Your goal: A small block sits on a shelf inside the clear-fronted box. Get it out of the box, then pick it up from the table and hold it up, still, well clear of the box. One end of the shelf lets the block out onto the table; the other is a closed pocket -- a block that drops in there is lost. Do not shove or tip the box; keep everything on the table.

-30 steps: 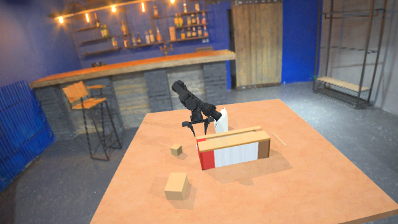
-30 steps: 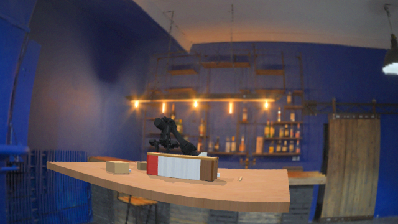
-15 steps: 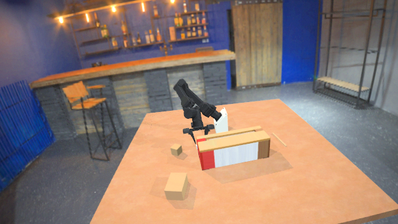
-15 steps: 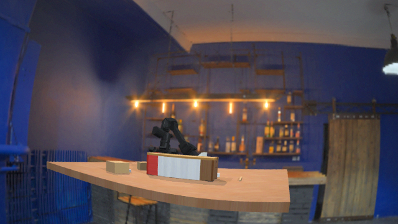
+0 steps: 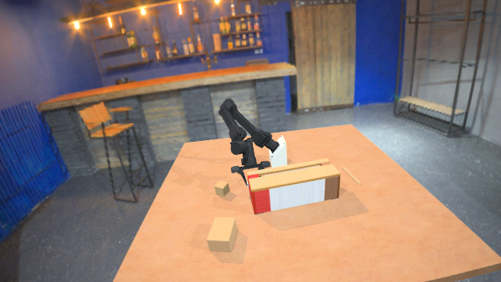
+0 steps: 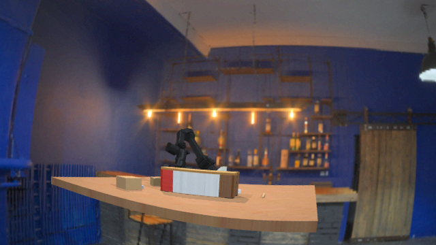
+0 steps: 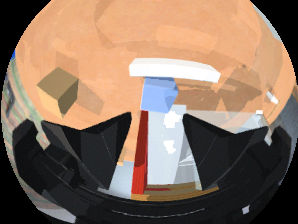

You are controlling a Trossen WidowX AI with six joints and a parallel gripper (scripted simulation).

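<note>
Right now my gripper tip is 20 mm past the light-blue block and 20 mm above it. The rest, counted from my gripper tip: box: 60 mm ahead, 170 mm to the left, 20 mm above; then thin wooden stick: 20 mm ahead, 500 mm to the left, 30 mm below; then tan cube: 30 mm behind, 150 mm to the right, 10 mm below.
</note>
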